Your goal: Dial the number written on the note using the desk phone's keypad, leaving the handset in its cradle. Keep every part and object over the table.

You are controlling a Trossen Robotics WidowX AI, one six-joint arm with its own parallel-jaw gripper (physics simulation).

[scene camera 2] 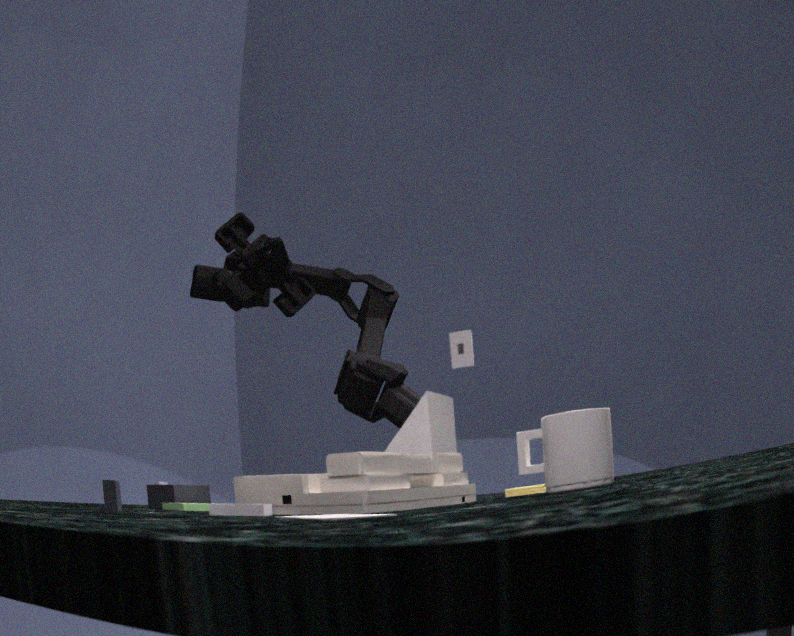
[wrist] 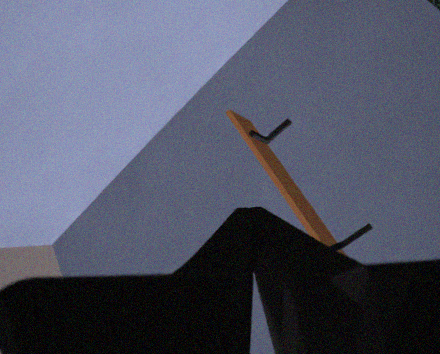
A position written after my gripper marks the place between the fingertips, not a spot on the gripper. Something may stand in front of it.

In view: my gripper [scene camera 2: 278, 240], a white mug [scene camera 2: 577, 445], a handset [scene camera 2: 351, 464] and a white block [scene camera 2: 214, 509].
My gripper also shows in the wrist view [wrist: 248, 220]. The wrist view does not show the white mug: it is out of frame. The wrist view does not show the handset: it is out of frame.
